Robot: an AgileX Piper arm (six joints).
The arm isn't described. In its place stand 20 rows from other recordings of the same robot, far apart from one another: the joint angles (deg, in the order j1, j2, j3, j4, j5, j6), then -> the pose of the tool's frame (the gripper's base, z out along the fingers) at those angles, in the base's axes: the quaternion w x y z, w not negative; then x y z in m.
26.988 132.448 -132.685 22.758 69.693 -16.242 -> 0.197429 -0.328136 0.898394 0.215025 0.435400 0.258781 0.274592
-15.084 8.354 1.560 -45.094 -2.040 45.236 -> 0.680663 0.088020 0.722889 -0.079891 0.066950 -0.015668 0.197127
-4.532 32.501 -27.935 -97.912 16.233 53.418 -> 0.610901 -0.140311 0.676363 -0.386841 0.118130 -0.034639 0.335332
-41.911 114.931 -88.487 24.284 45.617 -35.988 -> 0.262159 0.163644 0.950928 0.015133 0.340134 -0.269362 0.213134
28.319 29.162 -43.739 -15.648 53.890 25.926 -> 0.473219 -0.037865 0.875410 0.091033 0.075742 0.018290 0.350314
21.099 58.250 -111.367 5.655 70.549 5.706 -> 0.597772 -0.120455 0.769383 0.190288 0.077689 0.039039 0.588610
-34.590 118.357 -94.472 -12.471 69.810 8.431 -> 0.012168 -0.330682 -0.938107 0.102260 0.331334 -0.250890 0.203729
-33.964 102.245 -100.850 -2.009 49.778 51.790 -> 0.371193 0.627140 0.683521 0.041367 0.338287 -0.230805 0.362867
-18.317 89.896 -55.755 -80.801 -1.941 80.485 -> 0.504336 0.126299 0.851500 -0.068128 0.330837 -0.106318 0.258691
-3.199 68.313 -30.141 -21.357 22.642 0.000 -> 0.285385 -0.116226 0.942897 -0.126460 0.204842 -0.024227 0.207605
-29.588 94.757 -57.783 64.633 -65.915 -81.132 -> 0.393753 0.307596 0.589543 -0.634652 0.255638 -0.231476 0.297605
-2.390 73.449 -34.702 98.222 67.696 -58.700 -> 0.282922 0.005859 0.741881 0.607893 0.215967 0.074385 0.274492
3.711 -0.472 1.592 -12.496 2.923 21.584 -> 0.709353 0.036897 0.699797 0.075769 0.056905 0.002685 0.199798
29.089 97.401 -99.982 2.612 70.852 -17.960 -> 0.227767 -0.386128 0.892751 0.044974 0.313775 0.179049 0.371742
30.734 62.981 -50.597 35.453 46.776 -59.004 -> 0.351398 -0.547160 0.734146 0.195357 0.162968 0.141641 0.320102
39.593 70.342 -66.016 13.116 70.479 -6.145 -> 0.134359 -0.362872 0.908462 0.158014 0.159609 0.157265 0.343680
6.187 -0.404 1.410 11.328 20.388 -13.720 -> 0.600277 -0.085053 0.794060 0.043611 0.052220 0.011924 0.173931
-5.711 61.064 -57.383 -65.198 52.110 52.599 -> 0.462830 0.239004 0.775442 -0.356868 0.196404 -0.085159 0.387731
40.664 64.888 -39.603 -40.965 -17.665 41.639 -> 0.588248 -0.308670 0.680045 0.310204 0.175180 0.174353 0.318262
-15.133 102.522 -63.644 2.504 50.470 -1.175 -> 0.051246 0.134292 0.989562 0.010353 0.317761 -0.082758 0.178272
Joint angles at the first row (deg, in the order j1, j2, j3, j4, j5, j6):
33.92, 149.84, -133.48, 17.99, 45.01, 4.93
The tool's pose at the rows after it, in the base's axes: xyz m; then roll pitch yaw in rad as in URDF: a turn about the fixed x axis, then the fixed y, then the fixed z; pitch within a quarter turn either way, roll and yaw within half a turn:
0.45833 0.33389 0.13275 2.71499 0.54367 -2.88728
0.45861 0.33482 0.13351 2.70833 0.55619 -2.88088
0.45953 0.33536 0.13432 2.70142 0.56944 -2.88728
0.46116 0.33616 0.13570 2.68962 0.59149 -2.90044
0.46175 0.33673 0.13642 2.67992 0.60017 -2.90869
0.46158 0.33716 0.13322 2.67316 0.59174 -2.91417
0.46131 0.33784 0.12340 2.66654 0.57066 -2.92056
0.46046 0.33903 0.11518 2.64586 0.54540 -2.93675
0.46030 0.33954 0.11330 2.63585 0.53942 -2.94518
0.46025 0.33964 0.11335 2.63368 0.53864 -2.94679
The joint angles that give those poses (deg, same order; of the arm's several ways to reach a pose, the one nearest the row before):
33.92, 149.84, -133.48, 19.85, 43.66, 2.32
33.92, 149.84, -133.48, 20.66, 43.12, 1.15
33.92, 149.84, -133.48, 20.93, 42.30, 0.90
33.92, 149.84, -133.48, 21.30, 40.88, 0.65
33.92, 149.84, -133.49, 21.74, 40.26, 0.46
33.92, 150.18, -133.48, 22.22, 40.26, 0.45
33.92, 151.19, -133.48, 22.97, 40.26, 0.45
33.92, 152.07, -133.49, 24.46, 40.36, 0.46
33.92, 152.29, -133.48, 25.08, 40.26, 0.45
33.92, 152.29, -133.48, 25.20, 40.26, 0.45

